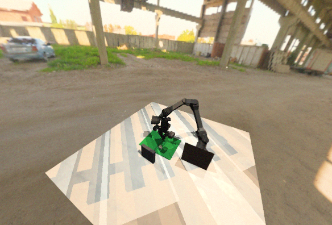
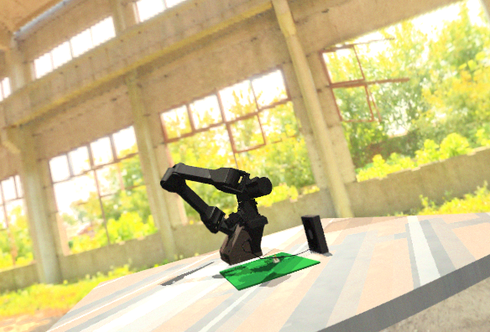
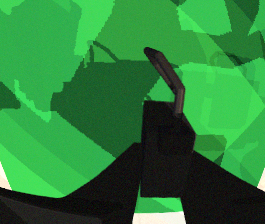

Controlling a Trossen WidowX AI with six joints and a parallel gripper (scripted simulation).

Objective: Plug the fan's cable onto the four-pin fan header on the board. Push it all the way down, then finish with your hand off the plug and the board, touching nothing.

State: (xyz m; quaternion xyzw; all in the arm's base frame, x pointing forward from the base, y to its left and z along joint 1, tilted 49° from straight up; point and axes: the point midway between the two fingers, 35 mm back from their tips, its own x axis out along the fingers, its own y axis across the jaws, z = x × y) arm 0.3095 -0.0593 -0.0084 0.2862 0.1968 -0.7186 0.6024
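The green board is 2 cm ahead of my gripper tip and 8 cm below it. The rest, counted from my gripper tip: black fan: 4 cm ahead, 18 cm to the left, 1 cm below; then dark plug: 1 cm to the right, 1 cm above.
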